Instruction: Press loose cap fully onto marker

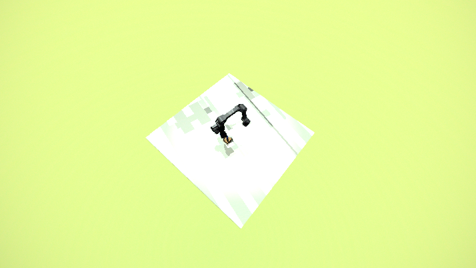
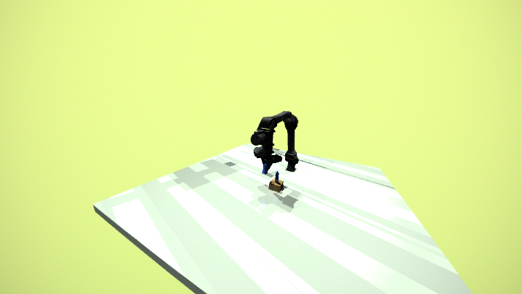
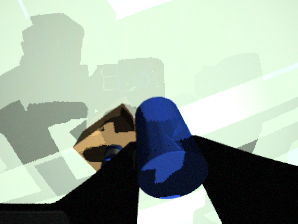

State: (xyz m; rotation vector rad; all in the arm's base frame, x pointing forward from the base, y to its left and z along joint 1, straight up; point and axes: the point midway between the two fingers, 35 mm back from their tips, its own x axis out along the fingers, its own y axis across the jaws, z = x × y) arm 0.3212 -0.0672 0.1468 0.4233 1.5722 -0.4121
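Now: gripper tip 2 cm past the blue marker, 6 cm to the right of it and 3 cm above it. Also, from my gripper tip: brown holder block 2 cm behind, 6 cm to the left, 9 cm below; blue cap right at my gripper tip.
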